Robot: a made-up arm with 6 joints.
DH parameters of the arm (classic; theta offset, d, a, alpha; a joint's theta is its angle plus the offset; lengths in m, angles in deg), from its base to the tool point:
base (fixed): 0 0.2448 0.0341 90
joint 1: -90 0.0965 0.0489 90
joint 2: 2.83 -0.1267 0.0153 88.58
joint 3: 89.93 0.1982 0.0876 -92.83
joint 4: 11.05 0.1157 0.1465 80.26
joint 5: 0 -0.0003 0.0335 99.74
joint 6: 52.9 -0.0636 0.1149 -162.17
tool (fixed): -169.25 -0.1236 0 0
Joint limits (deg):
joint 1: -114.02..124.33
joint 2: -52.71..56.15
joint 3: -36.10..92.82
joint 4: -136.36..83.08
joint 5: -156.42..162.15
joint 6: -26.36..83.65
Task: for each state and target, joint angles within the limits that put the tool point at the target. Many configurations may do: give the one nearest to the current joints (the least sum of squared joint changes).
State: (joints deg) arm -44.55 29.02 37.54 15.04 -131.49 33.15
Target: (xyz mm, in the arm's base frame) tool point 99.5 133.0 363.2
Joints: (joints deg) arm -33.83 -1.18 21.85 34.01 -131.98 43.81
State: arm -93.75 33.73 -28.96 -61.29 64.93 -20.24
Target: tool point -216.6 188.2 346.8
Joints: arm -59.88 43.07 -28.29 -54.48 100.24 -26.36
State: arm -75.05 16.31 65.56 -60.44 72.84 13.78
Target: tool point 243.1 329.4 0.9
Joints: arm -79.38 5.11 71.15 -55.78 80.79 9.86
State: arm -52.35 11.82 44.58 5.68 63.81 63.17
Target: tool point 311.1 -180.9 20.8
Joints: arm -92.29 -32.56 78.11 35.40 71.80 44.68
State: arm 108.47 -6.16 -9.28 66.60 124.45 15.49
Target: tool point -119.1 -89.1 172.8
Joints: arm 97.99 -7.14 -7.59 81.58 119.51 19.06
